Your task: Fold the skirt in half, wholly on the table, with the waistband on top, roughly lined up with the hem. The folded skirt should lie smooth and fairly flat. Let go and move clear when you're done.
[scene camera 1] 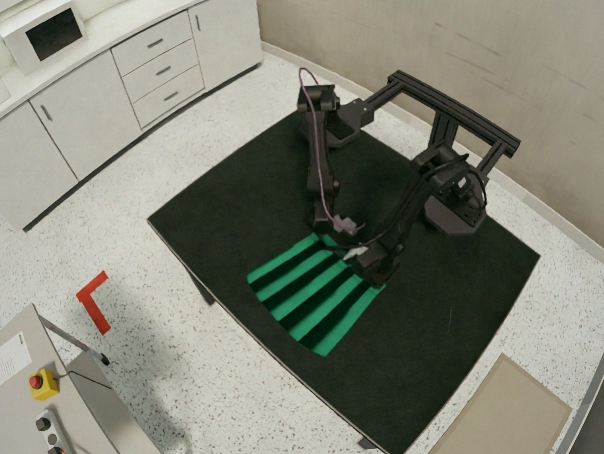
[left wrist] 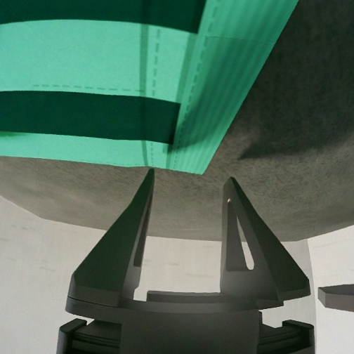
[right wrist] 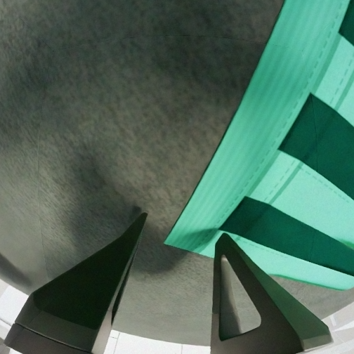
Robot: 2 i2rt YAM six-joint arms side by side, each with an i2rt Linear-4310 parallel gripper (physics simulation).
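The green skirt [scene camera 1: 300, 295] [left wrist: 90, 60] [right wrist: 315, 185], with dark green stripes, lies spread flat and unfolded on the table. Its ribbed waistband [left wrist: 215, 115] [right wrist: 240, 150] faces the robot; the wide hem [scene camera 1: 287, 325] faces the table's front-left edge. My left gripper [left wrist: 191, 176] is partly open and empty at the waistband's right end, the corner just ahead of its fingertips. My right gripper [right wrist: 183, 229] is partly open and empty at the waistband's other end, the corner just ahead of its fingertips. Fingertip height is unclear, and scene camera 1 hides the fingertips behind the arms.
The dark table [scene camera 1: 215, 200] extends around the skirt. Both arms reach in from the black mounting frame [scene camera 1: 460, 115] at the upper right, side by side and close together above the waistband. White cabinets [scene camera 1: 85, 130] stand beyond the table at the upper left.
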